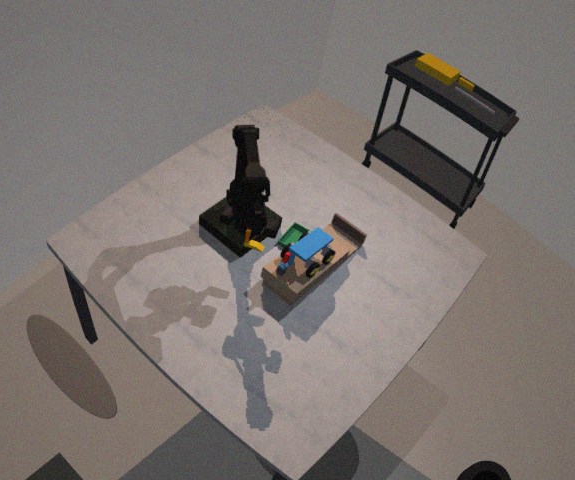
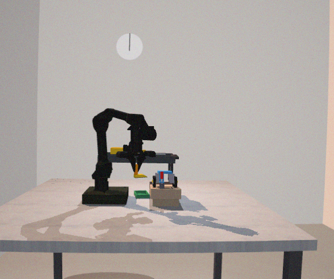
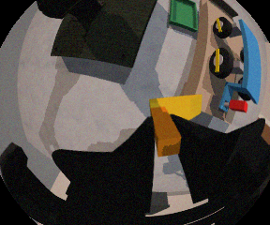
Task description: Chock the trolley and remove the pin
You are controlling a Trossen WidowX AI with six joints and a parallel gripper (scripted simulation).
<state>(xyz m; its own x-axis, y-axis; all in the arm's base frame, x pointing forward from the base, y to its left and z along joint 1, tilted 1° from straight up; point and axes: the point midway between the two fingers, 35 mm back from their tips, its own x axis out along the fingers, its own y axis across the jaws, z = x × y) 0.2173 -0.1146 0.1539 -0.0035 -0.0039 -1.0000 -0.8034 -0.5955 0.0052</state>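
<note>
The yellow chock lies 20 mm ahead of my gripper tip, 10 mm to the left of it and 10 mm below it. The rest, counted from my gripper tip: red-headed stop pin (120 mm ahead, 70 mm to the left, 40 mm below); then ramp (110 mm ahead, 180 mm to the left, 120 mm below); then blue-decked trolley (120 mm ahead, 180 mm to the left, 60 mm below).
</note>
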